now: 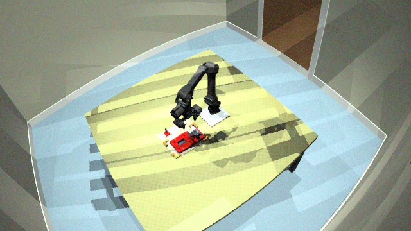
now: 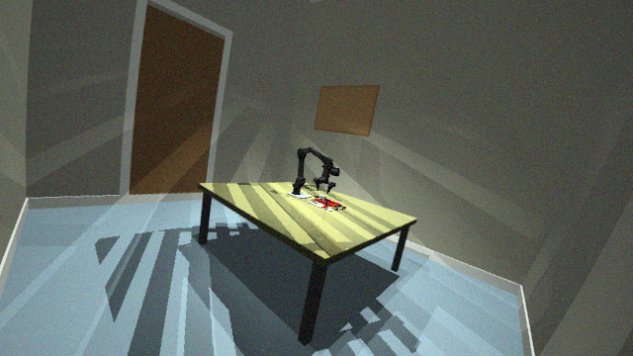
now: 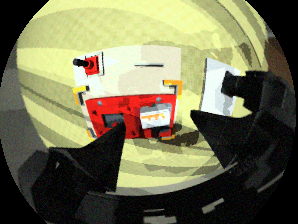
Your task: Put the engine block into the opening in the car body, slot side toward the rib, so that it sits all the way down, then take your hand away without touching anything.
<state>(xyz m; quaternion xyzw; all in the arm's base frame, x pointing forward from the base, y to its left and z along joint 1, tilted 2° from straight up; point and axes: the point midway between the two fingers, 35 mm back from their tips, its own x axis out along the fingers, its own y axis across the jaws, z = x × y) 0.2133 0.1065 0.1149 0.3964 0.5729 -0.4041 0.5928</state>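
Right now my gripper tip is 50 mm above the grey engine block and 10 mm to the right of it.
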